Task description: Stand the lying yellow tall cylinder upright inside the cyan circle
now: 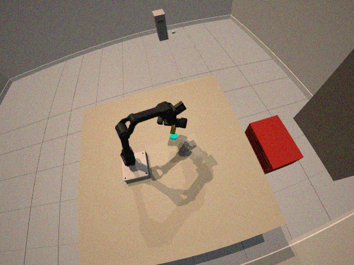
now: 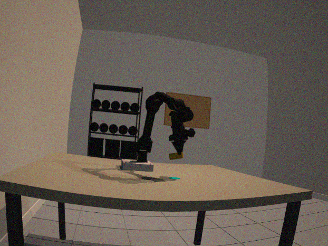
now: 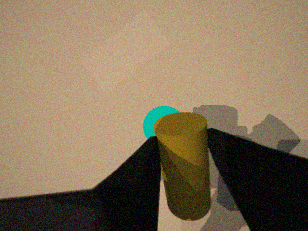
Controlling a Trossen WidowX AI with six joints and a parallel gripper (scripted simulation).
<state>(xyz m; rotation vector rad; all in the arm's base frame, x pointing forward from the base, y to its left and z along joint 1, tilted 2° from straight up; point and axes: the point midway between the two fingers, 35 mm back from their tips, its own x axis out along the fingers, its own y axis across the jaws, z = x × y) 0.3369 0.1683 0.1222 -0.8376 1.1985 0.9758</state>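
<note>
Right now the cyan circle is 2 cm behind my gripper tip, 2 cm to the right of it and 13 cm below it. From my gripper tip the other things lie so: yellow tall cylinder (1 cm behind, 2 cm to the right, 1 cm below).
</note>
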